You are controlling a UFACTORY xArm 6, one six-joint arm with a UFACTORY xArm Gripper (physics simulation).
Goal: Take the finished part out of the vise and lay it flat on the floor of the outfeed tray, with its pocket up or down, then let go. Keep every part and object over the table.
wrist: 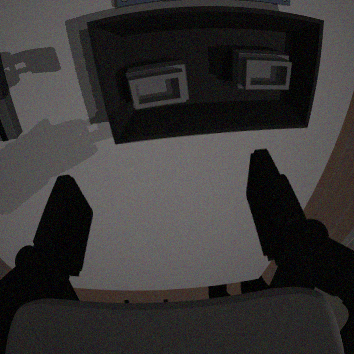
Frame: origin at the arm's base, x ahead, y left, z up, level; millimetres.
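Where they show: gripper, between the fingertips: (161, 183).
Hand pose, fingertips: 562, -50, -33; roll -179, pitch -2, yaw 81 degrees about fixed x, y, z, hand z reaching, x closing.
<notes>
After its pixels a point has its place, as x, y, z.
The finished part, a grey block with a rectangular pocket, is one of two alike blocks in the dark outfeed tray (210, 120) @(623, -9, -181). The left block (152, 92) @(570, -60, -181) lies on the tray floor, turned slightly, with its pocket facing up. The right block (252, 75) @(581, 48, -180) also lies there, pocket up, apart from the left one. My gripper (161, 183) @(562, -50, -33) is open wide, with nothing between its fingers. In the wrist view its fingertips show below the tray's near wall, apart from both blocks. The vise cannot be made out for certain.
The tray stands on a pale table top (175, 215) @(813, -107, -214) with a curved brown edge at the right and bottom. A dark object (10, 120) @(531, -254, -195) is cut off at the left edge. A blue panel (200, 2) @(496, 10, -171) shows behind the tray. Shadows fall on the table at left.
</notes>
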